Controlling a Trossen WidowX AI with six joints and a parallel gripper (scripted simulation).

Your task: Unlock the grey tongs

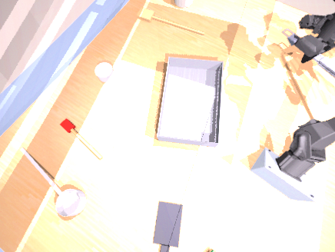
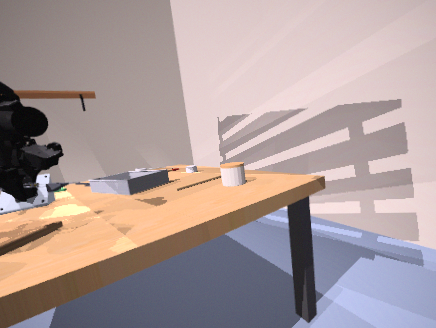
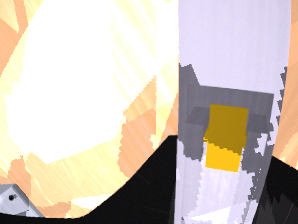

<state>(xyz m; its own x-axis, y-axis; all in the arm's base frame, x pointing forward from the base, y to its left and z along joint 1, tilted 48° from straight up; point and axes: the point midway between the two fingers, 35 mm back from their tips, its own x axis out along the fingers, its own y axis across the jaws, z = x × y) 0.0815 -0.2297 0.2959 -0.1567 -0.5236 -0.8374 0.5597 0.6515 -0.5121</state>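
Now: gripper tip 15 cm past the wooden board and 7 cm above it. Round my gripper tip: yellow lock piece 2 cm ahead, 2 cm to the right, 3 cm above; grey roasting tin 28 cm ahead, 28 cm to the left, 4 cm below; lidded white jar 53 cm ahead, 15 cm to the right, 4 cm below.
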